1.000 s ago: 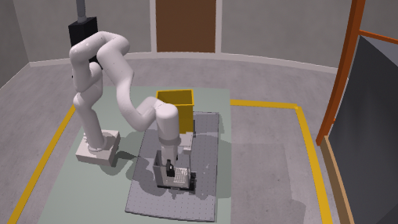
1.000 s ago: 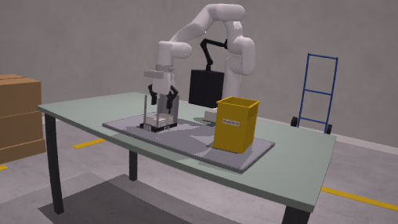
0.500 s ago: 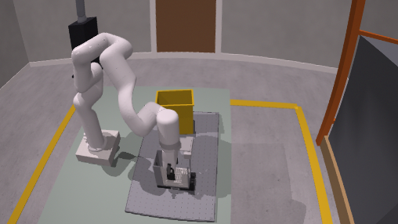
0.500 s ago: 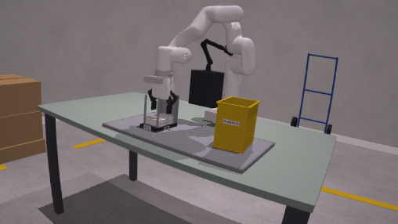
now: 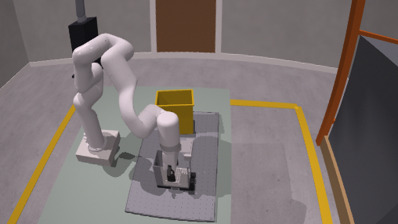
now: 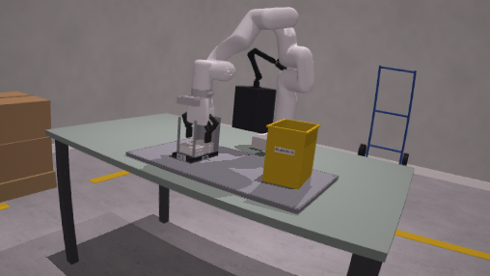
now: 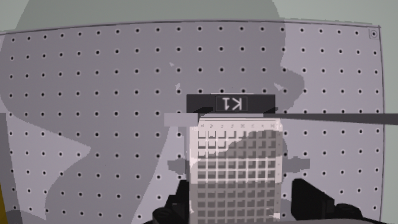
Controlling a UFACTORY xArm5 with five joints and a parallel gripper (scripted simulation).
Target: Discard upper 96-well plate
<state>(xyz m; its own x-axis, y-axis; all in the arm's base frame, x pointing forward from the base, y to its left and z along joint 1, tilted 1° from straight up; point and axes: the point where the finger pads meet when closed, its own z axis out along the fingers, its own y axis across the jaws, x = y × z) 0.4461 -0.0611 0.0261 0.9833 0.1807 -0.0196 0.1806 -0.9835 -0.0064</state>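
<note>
Right now the grey back panel is 70 mm behind my hand, 10 mm to the right of it and 10 mm above it. From my hand the other things lie so: yellow plastics bin: 350 mm to the left, 100 mm behind, 20 mm above; thin upright post: 70 mm ahead, 30 mm to the right, 10 mm above.
</note>
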